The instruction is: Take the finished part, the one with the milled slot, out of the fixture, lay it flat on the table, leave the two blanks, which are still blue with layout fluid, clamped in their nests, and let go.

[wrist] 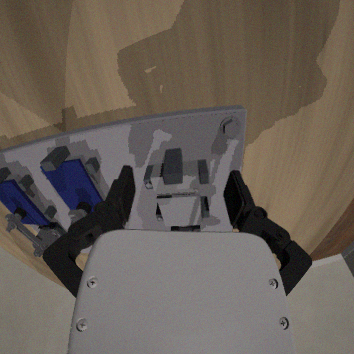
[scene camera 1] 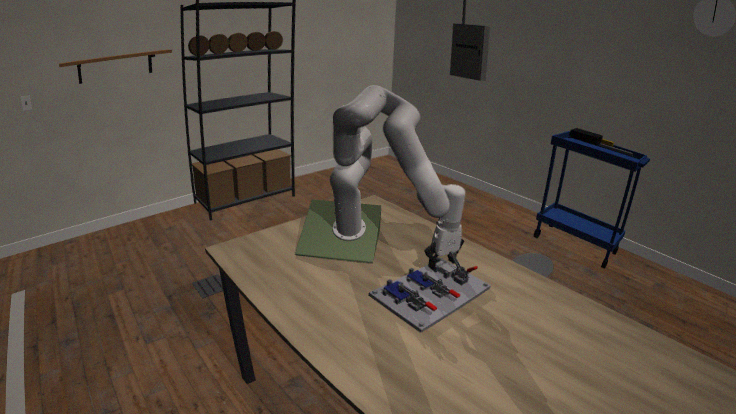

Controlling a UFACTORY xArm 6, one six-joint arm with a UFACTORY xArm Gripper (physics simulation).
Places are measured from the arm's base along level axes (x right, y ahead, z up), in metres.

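Pixels of known places: gripper, fingertip midpoint: (wrist: pixel 180 179) (scene camera 1: pixel 441 265); arm's base at its link origin: (scene camera 1: pixel 349 228).
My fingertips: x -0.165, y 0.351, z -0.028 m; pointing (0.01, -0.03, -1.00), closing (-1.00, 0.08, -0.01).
For each thing: its top centre in the pictures, then the offset to it from my fingertips. "*": a spot on its surface instead. Level surfaces: height alone.
- finished part at its top centre: (wrist: pixel 179 204) (scene camera 1: pixel 445 265) dx +0.001, dy +0.022, dz +0.010 m
- grey fixture plate at its top centre: (wrist: pixel 102 215) (scene camera 1: pixel 432 289) dx +0.106, dy +0.077, dz -0.017 m
- red handle at a spot on its surface: (scene camera 1: pixel 472 268) * dx -0.003, dy +0.138, dz +0.060 m
- nearer blank at a spot on its surface: (wrist: pixel 73 185) * dx +0.110, dy +0.008, dz -0.001 m
- farther blank at a spot on its surface: (wrist: pixel 22 202) * dx +0.203, dy +0.034, dz +0.004 m
- wooden table at its surface level: dz -0.032 m
The finished part (scene camera 1: pixel 445 268) (wrist: pixel 179 212), a bare grey block with a slot across it, sits in the end nest of the grey fixture plate (scene camera 1: pixel 436 316) (wrist: pixel 114 142). The red handle (scene camera 1: pixel 472 268) of that nest's clamp is tilted up. Two blue blanks (scene camera 1: pixel 396 290) (scene camera 1: pixel 421 279) lie in the other nests under their clamps; in the wrist view the nearer blank (wrist: pixel 73 185) and the farther blank (wrist: pixel 22 202) are at the left. My gripper (scene camera 1: pixel 445 263) (wrist: pixel 180 179) is wide open, its fingers on either side of the finished part with gaps between. The gripper body hides the part's near end.
The other two clamps' red handles (scene camera 1: pixel 430 306) (scene camera 1: pixel 453 293) lie low. Dark stop blocks, one of them tall (wrist: pixel 173 165), stand at the part's far end. The wooden table (scene camera 1: pixel 329 308) surrounds the plate. A green mat (scene camera 1: pixel 313 242) lies under the arm's base.
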